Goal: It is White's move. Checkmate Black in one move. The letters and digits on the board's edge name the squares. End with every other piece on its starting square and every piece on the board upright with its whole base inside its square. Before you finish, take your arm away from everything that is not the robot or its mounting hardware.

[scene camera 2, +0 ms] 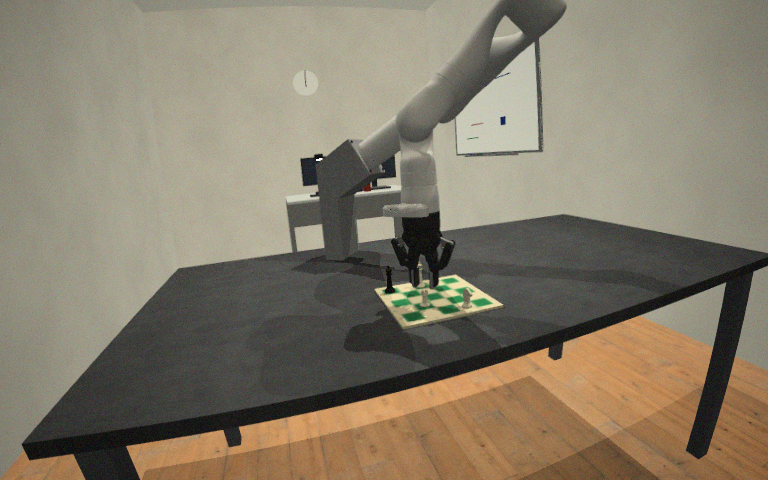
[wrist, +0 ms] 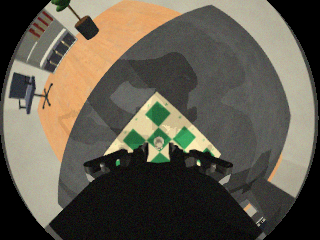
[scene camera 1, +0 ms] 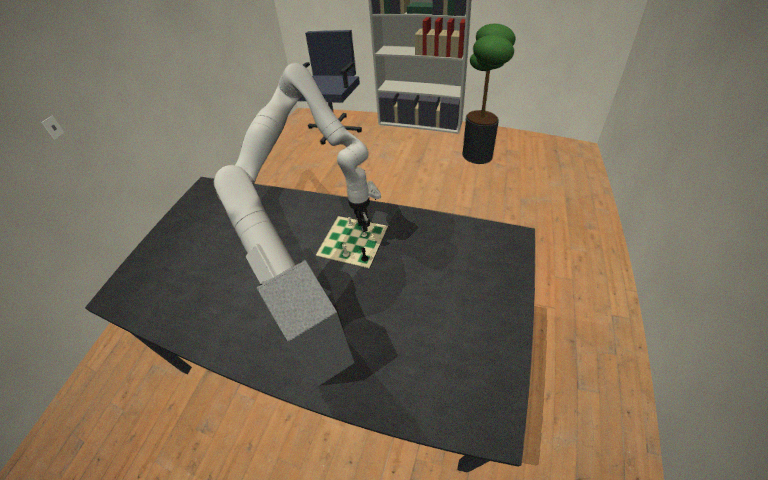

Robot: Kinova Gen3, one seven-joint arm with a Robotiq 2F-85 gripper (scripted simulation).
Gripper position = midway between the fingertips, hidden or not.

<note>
In view: my gripper (scene camera 2: 424,287).
My gripper is seen too in the wrist view (wrist: 158,148).
</note>
